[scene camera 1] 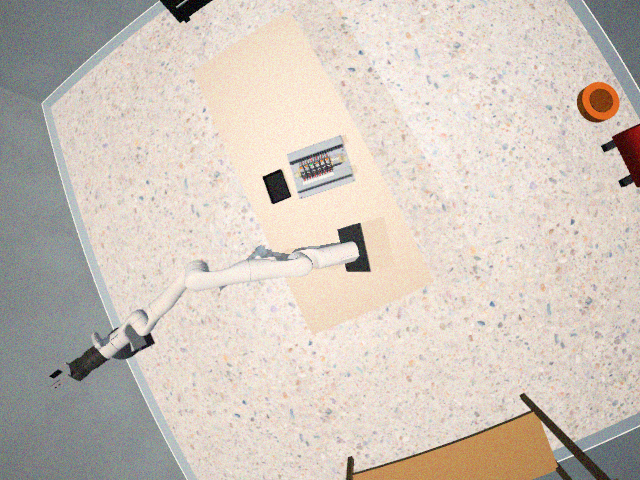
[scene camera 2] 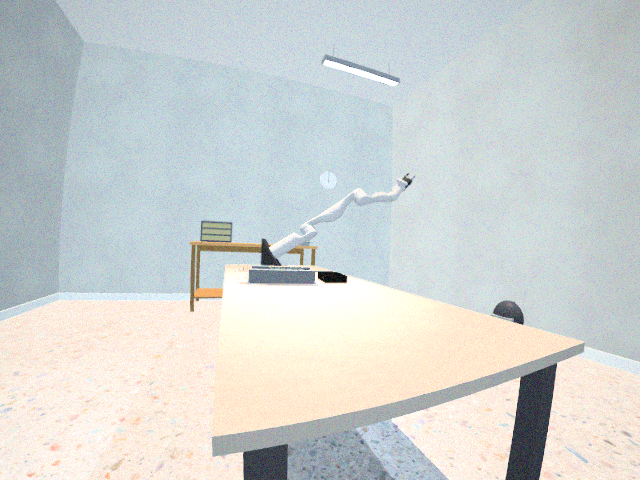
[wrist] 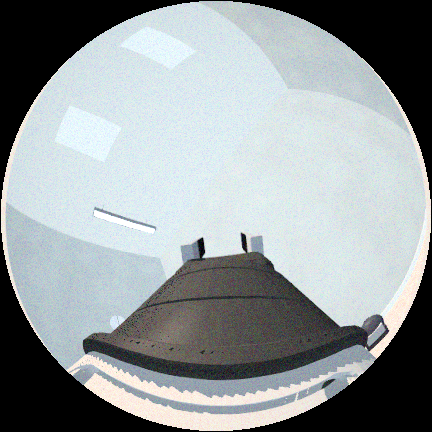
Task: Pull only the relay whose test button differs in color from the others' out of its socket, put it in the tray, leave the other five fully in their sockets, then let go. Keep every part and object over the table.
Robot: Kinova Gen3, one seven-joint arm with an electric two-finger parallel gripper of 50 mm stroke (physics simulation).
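Frame: origin at the arm's base, x down, y right, z back, level; millimetres.
Seen in the pictures: gripper, fingertip midpoint: (scene camera 1: pixel 52 382) (scene camera 2: pixel 411 174) (wrist: pixel 222 242); arm's base, link origin: (scene camera 1: pixel 353 250) (scene camera 2: pixel 272 253).
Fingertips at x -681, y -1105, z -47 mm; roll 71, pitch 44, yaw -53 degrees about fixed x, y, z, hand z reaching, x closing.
Observation:
Pixels of each thing's middle, then the offset from my fingertips to it. "*": a spot on its surface instead. Level surfaces: height alone.
- grey panel, surface spot: (scene camera 1: pixel 327 189) * dy +1120, dx +791, dz -303 mm
- black tray, body centre: (scene camera 2: pixel 331 277) (scene camera 1: pixel 276 186) dy +878, dx +776, dz -448 mm
- long table, surface height: dx +794 mm
A row of several small relays (scene camera 1: pixel 315 166) stands in sockets on a grey panel (scene camera 1: pixel 327 189) (scene camera 2: pixel 281 276) on the table. One relay near the left of the row shows a greenish spot; the test button colors are too small to tell surely. A black tray (scene camera 1: pixel 277 186) (scene camera 2: pixel 332 277) lies on the table beside the panel. My gripper (scene camera 1: pixel 55 379) (scene camera 2: pixel 409 176) (wrist: pixel 222 242) is open and empty. It is far from the panel and the tray, raised high and out beyond the table's edge, with its fingers pointing away from the table. The relays and tray do not show in the wrist view.
The long table (scene camera 1: pixel 268 77) (scene camera 2: pixel 361 335) carries the arm's black base (scene camera 1: pixel 363 258) (scene camera 2: pixel 267 253). A wooden bench (scene camera 1: pixel 454 449) (scene camera 2: pixel 253 248) stands off the table. An orange round object (scene camera 1: pixel 611 100) and a red object (scene camera 1: pixel 630 149) are on the floor. A ceiling lamp (scene camera 2: pixel 360 71) (wrist: pixel 124 220) hangs above.

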